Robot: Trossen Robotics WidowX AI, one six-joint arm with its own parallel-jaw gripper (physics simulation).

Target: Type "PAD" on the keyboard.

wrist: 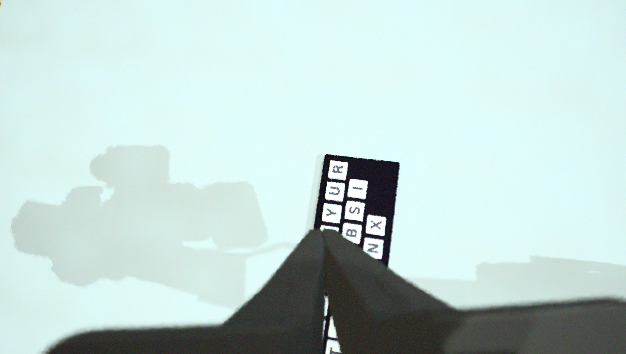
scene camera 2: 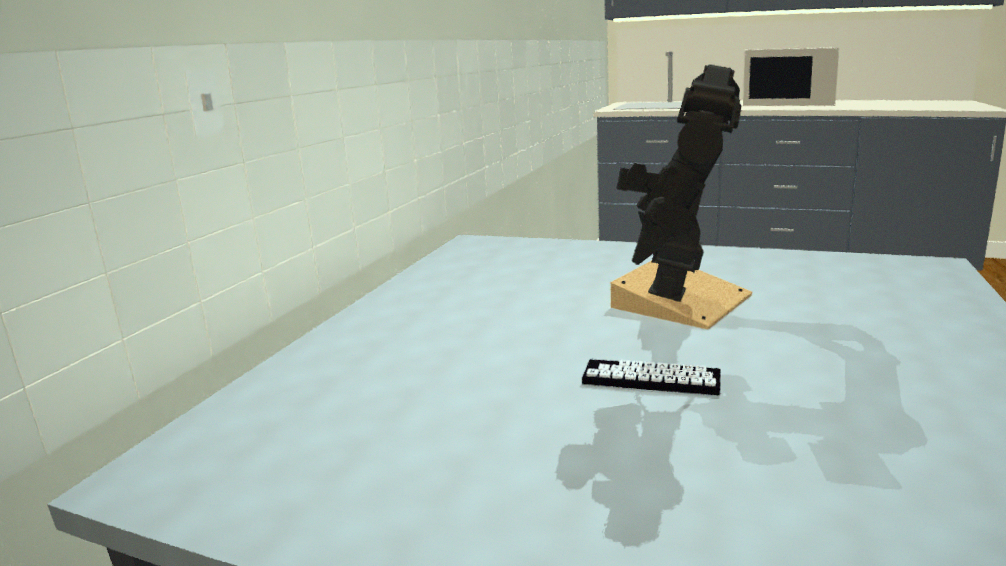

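Seen in the pictures: gripper, between the fingertips: (wrist: 321, 241) (scene camera 2: 634, 263); arm's base, origin of its link: (scene camera 2: 667, 291).
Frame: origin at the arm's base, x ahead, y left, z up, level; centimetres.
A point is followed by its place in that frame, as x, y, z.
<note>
A small black keyboard (scene camera 2: 650, 386) {35.0, 4.5, -2.6} (wrist: 382, 182) {30.5, -4.6, -2.1} with white letter keys lies on the table in front of the arm's base. In the wrist view the keys R (wrist: 338, 170) {34.6, -4.6, -1.6}, U (wrist: 335, 191) {34.3, -2.7, -1.6}, Y (wrist: 332, 213) {34.0, -0.7, -1.6}, I (wrist: 357, 189) {32.5, -3.3, -1.6}, S (wrist: 354, 210) {32.3, -1.5, -1.6}, B (wrist: 352, 233) {31.9, 0.5, -1.5}, X (wrist: 376, 225) {30.1, -0.7, -1.6} and N (wrist: 373, 248) {29.9, 1.2, -1.6} show. My gripper (scene camera 2: 635, 261) {32.2, 1.3, 15.7} (wrist: 321, 241) {32.2, 1.3, 15.7} is shut and empty, pointing down. It hangs above the table, apart from the keyboard. In the wrist view its fingers cover much of the keyboard; I cannot make out the P, A or D keys there.
The arm stands on a wooden wedge base (scene camera 2: 717, 295) {-4.6, 9.2, -1.7} behind the keyboard on the pale blue table (scene camera 2: 386, 394) {48.7, -33.6, -3.3}. Shadows of the arm fall on the table. A tiled wall (scene camera 2: 295, 168) runs along the left; cabinets (scene camera 2: 914, 183) and a microwave (scene camera 2: 824, 77) stand at the back.
</note>
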